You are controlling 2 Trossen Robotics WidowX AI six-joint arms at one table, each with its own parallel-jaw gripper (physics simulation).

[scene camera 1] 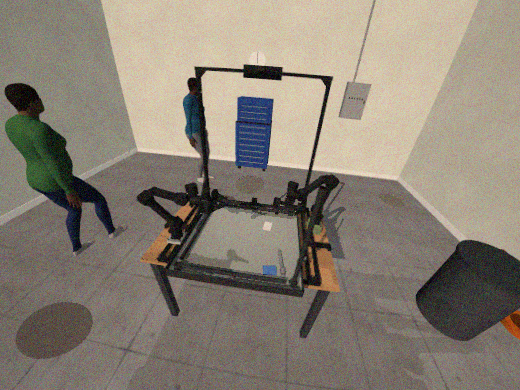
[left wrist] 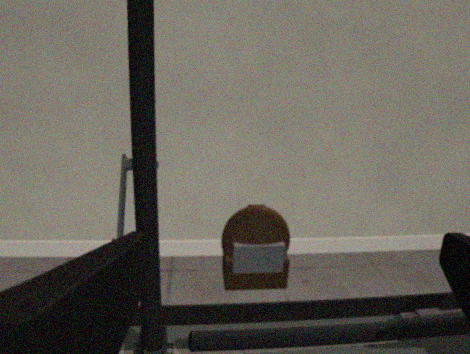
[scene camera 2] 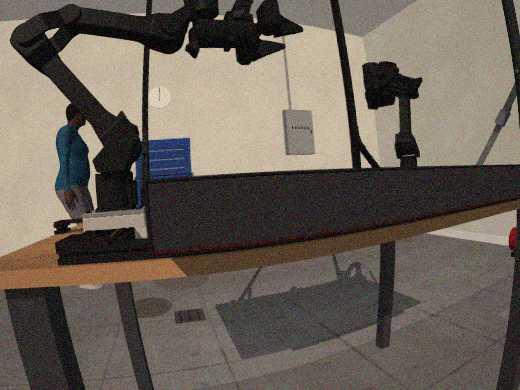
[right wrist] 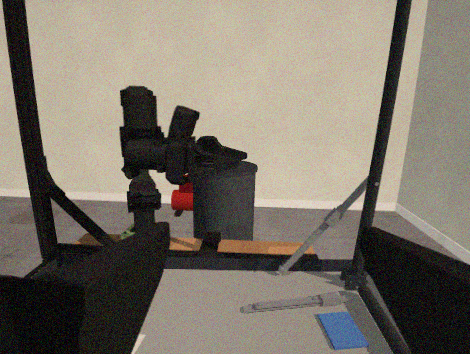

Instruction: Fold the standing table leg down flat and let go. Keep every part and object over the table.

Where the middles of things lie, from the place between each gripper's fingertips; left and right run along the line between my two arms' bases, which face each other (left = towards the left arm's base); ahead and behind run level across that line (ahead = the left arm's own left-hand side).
Now: left hand 200 mm short of the folding brace (right wrist: 323,227), 170 mm above it and 40 mm to the right of it. Also, from my left hand: grey latch-like bar (right wrist: 325,299): 290 mm below, 110 mm ahead, 30 mm to the right.
I see my right gripper 32 cm above the grey latch-like bar, 31 cm to the right of it and 20 cm short of it. Also, from my right hand: folding brace (38 cm to the left, 30 cm ahead, 20 cm below).
